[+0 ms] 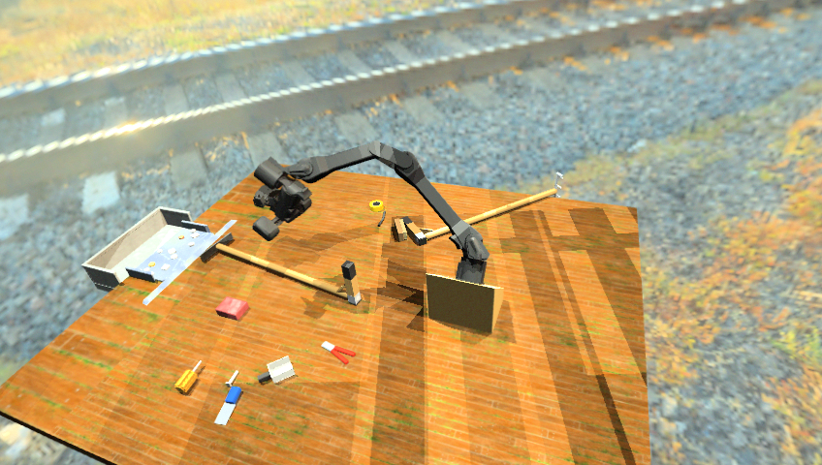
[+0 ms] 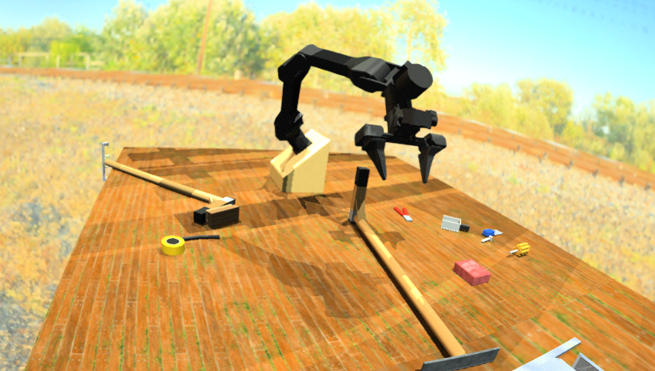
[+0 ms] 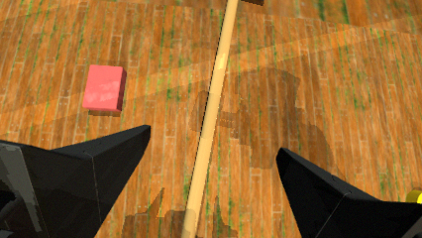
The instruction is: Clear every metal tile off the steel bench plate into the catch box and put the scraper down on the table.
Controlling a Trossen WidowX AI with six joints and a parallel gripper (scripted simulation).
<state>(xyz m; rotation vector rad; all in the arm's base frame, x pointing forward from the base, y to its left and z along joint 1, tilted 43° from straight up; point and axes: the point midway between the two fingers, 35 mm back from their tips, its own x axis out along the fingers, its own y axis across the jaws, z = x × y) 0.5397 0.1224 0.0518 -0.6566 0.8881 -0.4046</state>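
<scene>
My gripper tip is now 4 cm short of the long scraper, 1 cm to the left of it and 12 cm above it. Also, from my gripper tip: yellow screwdriver: 1 cm ahead, 42 cm to the left, 17 cm below; red block: 8 cm ahead, 18 cm to the left, 18 cm below; wooden block: 23 cm behind, 33 cm to the right, 17 cm below.
</scene>
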